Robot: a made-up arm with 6 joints.
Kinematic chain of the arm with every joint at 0, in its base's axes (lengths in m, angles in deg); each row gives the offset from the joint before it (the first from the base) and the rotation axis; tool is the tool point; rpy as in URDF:
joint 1: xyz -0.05 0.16 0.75 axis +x
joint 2: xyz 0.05 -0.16 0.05 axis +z
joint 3: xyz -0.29 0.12 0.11 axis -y
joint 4: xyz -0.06 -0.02 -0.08 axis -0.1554 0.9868 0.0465
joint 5: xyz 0.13 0 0.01 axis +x
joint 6: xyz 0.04 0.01 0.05 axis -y
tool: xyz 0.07 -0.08 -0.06 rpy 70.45 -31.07 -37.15
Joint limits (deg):
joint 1: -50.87..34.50
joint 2: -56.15..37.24
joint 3: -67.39..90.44
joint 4: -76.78..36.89
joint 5: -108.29..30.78
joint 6: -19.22..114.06
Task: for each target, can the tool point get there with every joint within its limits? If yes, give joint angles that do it. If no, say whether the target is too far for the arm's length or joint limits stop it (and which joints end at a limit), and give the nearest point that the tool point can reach.
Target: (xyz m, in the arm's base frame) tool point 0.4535 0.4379 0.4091
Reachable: no: joint limits stop it (at a limit: joint 2, joint 4, joint 5, joint 6) | nearest point 0.0747 0.2821 0.6002 | short by 0.452 m
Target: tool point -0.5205 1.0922 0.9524
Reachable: no: too far | nearest point -0.2854 0.5343 0.8427 | short by 0.615 m
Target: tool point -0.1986 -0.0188 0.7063
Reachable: yes | joints -2.45 14.27 -34.46 16.53 1.27 22.07
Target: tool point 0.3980 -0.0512 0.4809
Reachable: no: joint limits stop it (at a limit: joint 1, joint 2, joint 4, joint 5) | nearest point 0.1025 0.1791 0.6439 | short by 0.409 m
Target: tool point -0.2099 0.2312 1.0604
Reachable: yes | joints -29.37 -22.61 -12.94 -53.38 10.16 61.03
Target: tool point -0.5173 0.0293 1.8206
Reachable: no: too far | nearest point -0.3621 0.0963 1.2714 | short by 0.575 m
